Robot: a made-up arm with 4 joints. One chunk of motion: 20 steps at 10 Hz.
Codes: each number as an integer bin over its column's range. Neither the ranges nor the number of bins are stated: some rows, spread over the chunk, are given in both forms.
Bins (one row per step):
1: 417 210 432 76
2: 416 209 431 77
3: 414 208 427 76
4: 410 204 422 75
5: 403 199 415 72
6: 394 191 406 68
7: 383 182 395 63
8: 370 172 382 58
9: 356 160 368 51
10: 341 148 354 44
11: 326 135 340 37
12: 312 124 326 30
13: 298 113 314 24
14: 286 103 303 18
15: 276 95 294 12
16: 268 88 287 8
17: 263 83 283 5
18: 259 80 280 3
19: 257 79 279 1
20: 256 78 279 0
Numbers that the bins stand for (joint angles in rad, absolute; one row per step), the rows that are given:
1: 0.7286 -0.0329 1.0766 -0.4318
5: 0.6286 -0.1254 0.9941 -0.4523
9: 0.2929 -0.4536 0.7660 -0.5595
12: -0.0214 -0.7566 0.5622 -0.6668
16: -0.3357 -1.0595 0.3729 -0.7791
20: -0.4214 -1.1436 0.3341 -0.8200
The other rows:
2: 0.7214 -0.0413 1.0717 -0.4267
3: 0.7071 -0.0497 1.0523 -0.4318
4: 0.6786 -0.0834 1.0281 -0.4369
6: 0.5643 -0.1928 0.9504 -0.4727
7: 0.4857 -0.2685 0.8970 -0.4982
8: 0.3929 -0.3526 0.8339 -0.5238
10: 0.1857 -0.5546 0.6980 -0.5953
11: 0.0786 -0.6640 0.6301 -0.6310
13: -0.1214 -0.8491 0.5039 -0.6974
14: -0.2071 -0.9333 0.4505 -0.7281
15: -0.2786 -1.0006 0.4068 -0.7587
17: -0.3714 -1.1016 0.3535 -0.7945
18: -0.4000 -1.1268 0.3389 -0.8047
19: -0.4143 -1.1352 0.3341 -0.8149

